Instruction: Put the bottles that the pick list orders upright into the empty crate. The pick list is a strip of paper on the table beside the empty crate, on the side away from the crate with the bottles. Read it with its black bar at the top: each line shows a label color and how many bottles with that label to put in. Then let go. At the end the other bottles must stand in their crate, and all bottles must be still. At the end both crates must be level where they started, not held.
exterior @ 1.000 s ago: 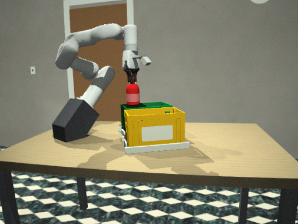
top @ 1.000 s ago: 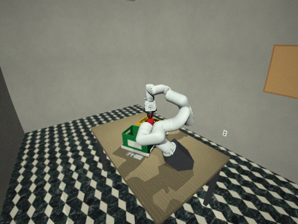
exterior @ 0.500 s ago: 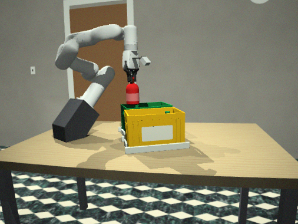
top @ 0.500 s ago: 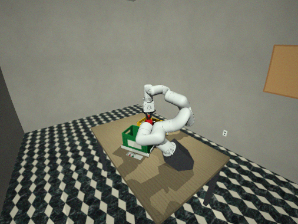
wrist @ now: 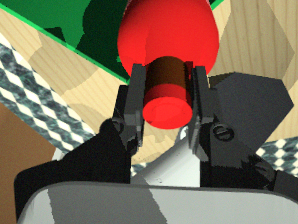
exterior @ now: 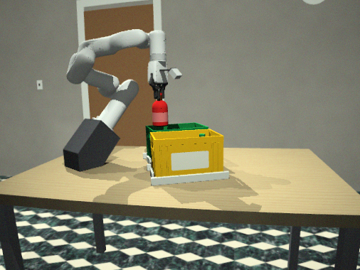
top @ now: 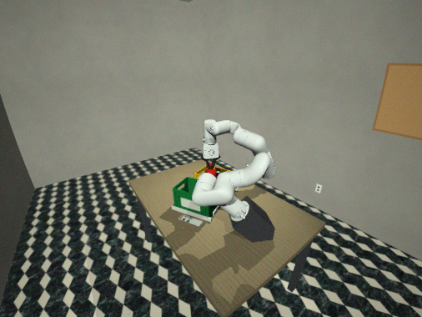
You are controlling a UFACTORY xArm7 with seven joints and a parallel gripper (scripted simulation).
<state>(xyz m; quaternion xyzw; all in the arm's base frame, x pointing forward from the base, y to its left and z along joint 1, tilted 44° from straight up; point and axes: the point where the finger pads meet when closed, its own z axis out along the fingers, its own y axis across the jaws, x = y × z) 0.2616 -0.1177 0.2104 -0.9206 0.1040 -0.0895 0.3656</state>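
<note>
Now: hand 7 cm above the red bottle. The rest, counted from my hand: green crate 25 cm below, 9 cm to the left, 4 cm ahead; then green-capped bottle 25 cm below, 19 cm to the right, 14 cm ahead; then yellow crate 25 cm below, 18 cm ahead, 10 cm to the right.
</note>
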